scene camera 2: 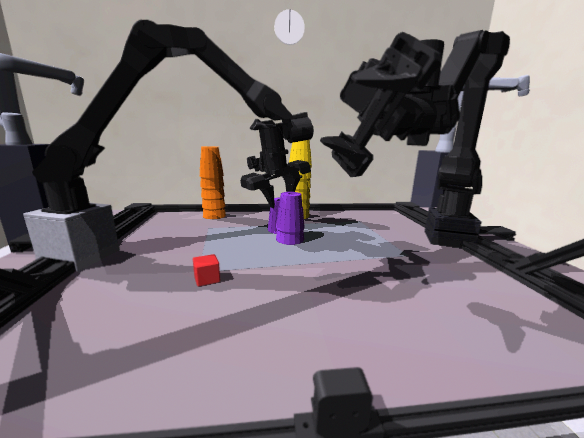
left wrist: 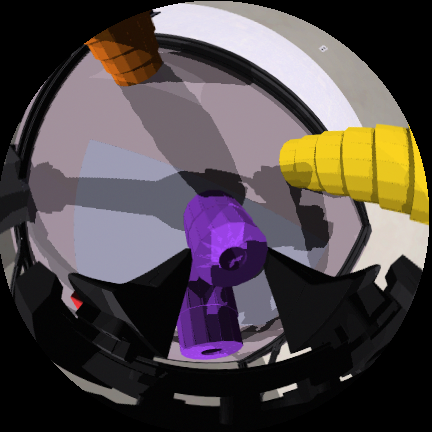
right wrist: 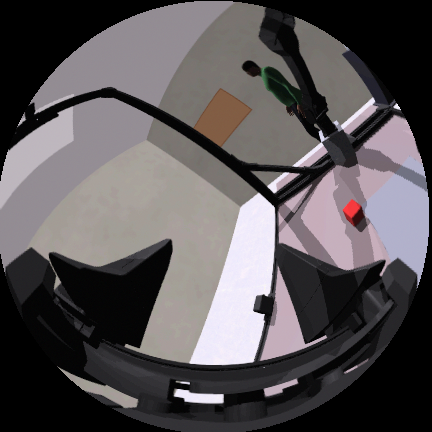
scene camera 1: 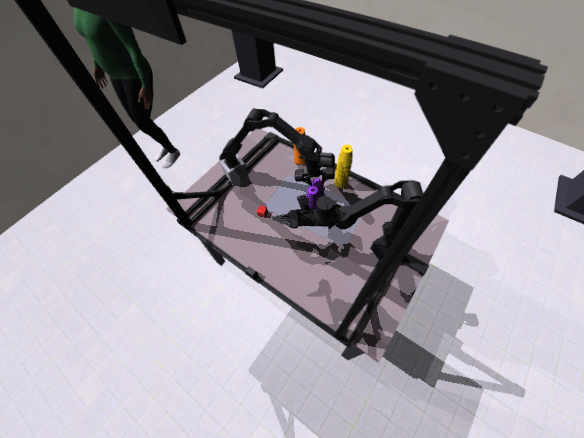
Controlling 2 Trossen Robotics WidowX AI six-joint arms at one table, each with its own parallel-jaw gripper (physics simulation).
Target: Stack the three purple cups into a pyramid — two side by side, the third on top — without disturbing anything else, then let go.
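Frame: origin at the left arm's base, x ahead, y left, z up, level; centimetres.
Seen in the pictures: left gripper, fingertip midpoint: (left wrist: 227, 253) (scene camera 1: 317, 184); right gripper, fingertip midpoint: (scene camera 2: 336, 112) (right wrist: 225, 247) (scene camera 1: 274, 217); left arm's base at its link origin: (scene camera 2: 69, 208) (right wrist: 329, 130) (scene camera 1: 232, 162); right arm's base at its link origin: (scene camera 2: 453, 213) (scene camera 1: 389, 244).
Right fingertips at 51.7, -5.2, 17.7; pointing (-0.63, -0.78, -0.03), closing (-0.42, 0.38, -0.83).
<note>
Offsets run from my right fingertips to a thing's top centre, as dx, dy, dz. Level surfaces: height alone.
My left gripper (scene camera 1: 317, 182) (scene camera 2: 282, 198) (left wrist: 227, 253) points down and is shut on a purple cup {-15.4, +33.9, -19.6} (scene camera 2: 272, 220) (left wrist: 210, 222). That cup is upright, behind another purple piece in scene camera 2; whether its base touches the mat I cannot tell. The nearer purple piece {-11.2, +27.6, -16.4} (scene camera 1: 313, 198) (scene camera 2: 290, 215) (left wrist: 207, 325) stands upright on the blue-grey mat {dz -28.3} (scene camera 1: 281, 197) (scene camera 2: 240, 254). A line runs round it near its base; I cannot tell whether it is one cup or two nested. My right gripper (scene camera 1: 294, 210) (scene camera 2: 340, 110) (right wrist: 225, 247) is open and empty, raised above the table.
A yellow cup stack (scene camera 1: 343, 167) (scene camera 2: 303, 165) (left wrist: 350, 162) stands behind the purple cups. An orange stack (scene camera 1: 299, 155) (scene camera 2: 212, 182) (left wrist: 130, 55) stands at the back left. A red cube {-21.6, +3.9, -24.3} (scene camera 1: 262, 211) (scene camera 2: 206, 270) (right wrist: 353, 212) lies near the mat's front left corner.
</note>
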